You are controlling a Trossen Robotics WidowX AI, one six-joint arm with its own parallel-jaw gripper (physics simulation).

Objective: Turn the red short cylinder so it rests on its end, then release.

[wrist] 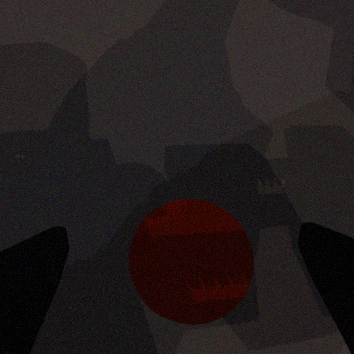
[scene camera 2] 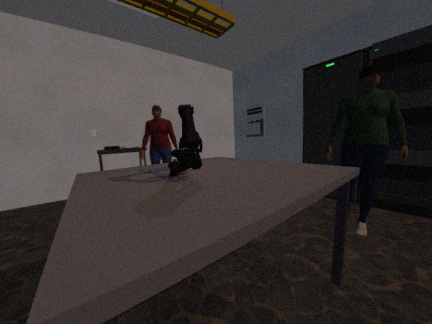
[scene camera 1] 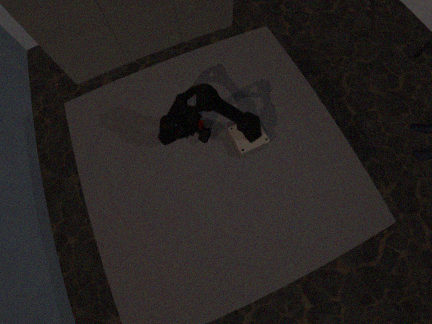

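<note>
The red short cylinder shows a full round end face to the wrist camera, and no side wall shows there. This looks like standing on its end on the table; its base is hidden. My gripper is open, pointing down low over the table. In the wrist view one dark finger is on each side of the cylinder, with a visible gap on both sides. In the two scene views the dark arm hides much of the cylinder.
The arm's pale base plate sits on the grey table. Dark arm shadows lie across the tabletop. Beyond the table, a person in red and a person in green stand on the floor.
</note>
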